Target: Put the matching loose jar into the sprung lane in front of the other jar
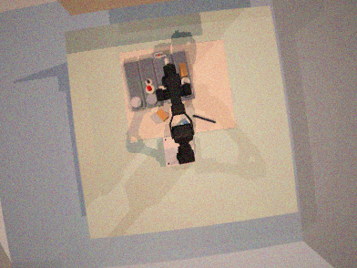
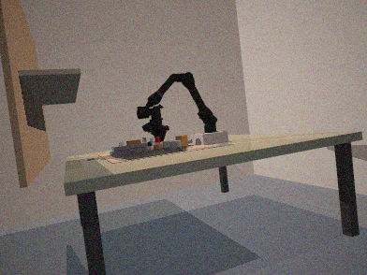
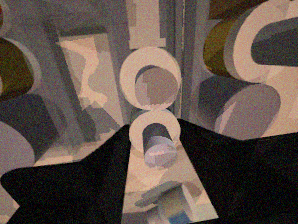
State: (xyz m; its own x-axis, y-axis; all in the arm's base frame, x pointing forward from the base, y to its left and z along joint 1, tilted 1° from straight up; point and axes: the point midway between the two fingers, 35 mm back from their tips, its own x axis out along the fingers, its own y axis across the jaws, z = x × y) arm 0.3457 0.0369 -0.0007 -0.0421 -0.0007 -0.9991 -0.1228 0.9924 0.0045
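The orange-brown block is 11 cm behind my gripper tip and 8 cm to the left of it. Also, from my gripper tip: dark stick (15 cm behind, 17 cm to the right, 3 cm below).
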